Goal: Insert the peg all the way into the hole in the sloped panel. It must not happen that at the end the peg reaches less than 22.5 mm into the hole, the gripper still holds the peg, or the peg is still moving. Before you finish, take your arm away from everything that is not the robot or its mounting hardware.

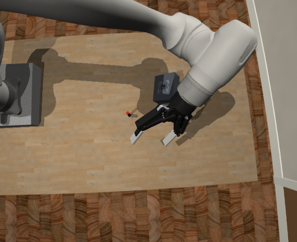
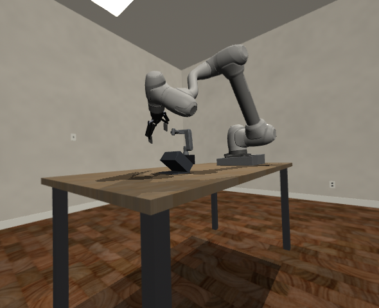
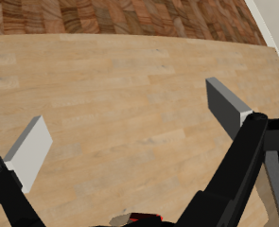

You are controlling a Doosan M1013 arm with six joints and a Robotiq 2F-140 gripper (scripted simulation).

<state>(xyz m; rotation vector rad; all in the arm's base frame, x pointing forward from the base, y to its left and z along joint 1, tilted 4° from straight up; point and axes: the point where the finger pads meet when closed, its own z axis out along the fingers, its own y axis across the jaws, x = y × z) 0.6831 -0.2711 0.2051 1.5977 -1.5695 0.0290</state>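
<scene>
Right now the red peg is 90 mm behind my hand, 140 mm to the left of it and 190 mm below it.
</scene>
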